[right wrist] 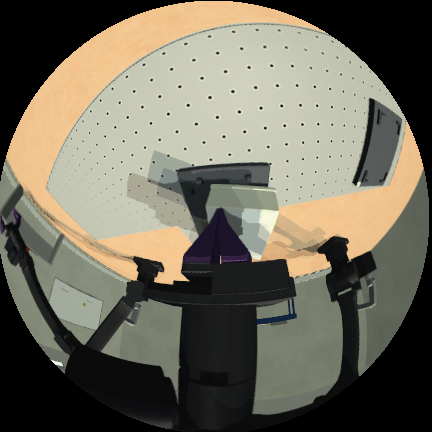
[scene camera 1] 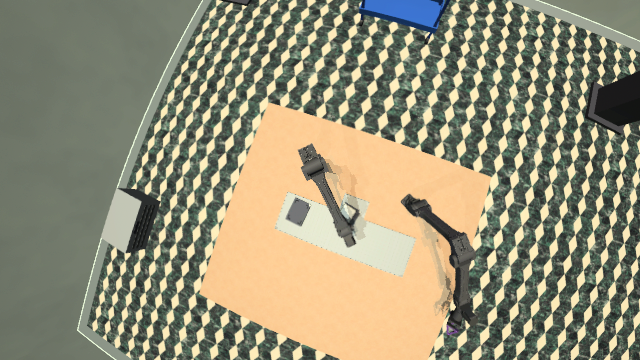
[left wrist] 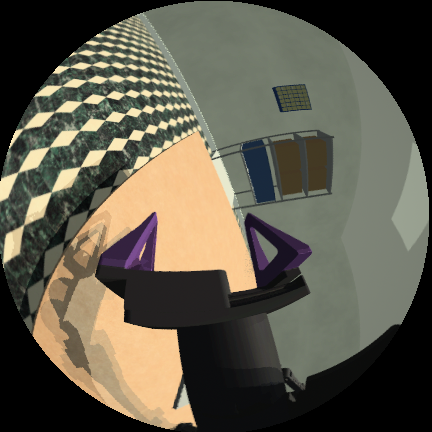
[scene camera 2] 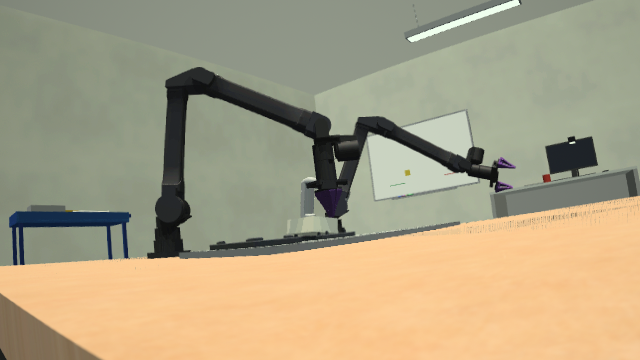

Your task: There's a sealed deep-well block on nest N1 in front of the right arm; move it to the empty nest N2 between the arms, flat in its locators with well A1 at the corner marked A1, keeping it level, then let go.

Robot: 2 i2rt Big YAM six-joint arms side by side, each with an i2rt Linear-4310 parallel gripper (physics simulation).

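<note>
The pale sealed deep-well block stands upright on the dark nest N2 between the arms. Its lower edges are partly hidden, so I cannot tell whether it is fully flat in the locators. No A1 mark can be read. Nest N1 in front of the right arm is empty, with small locators showing. My right gripper is shut and empty, pointing down close over the block; contact cannot be told. My left gripper is open and empty, far from both nests.
Both nests stand on a pale perforated plate on the wooden table. The left arm reaches past the table's edge. A blue cart and a dark cabinet stand on the floor away from the table.
</note>
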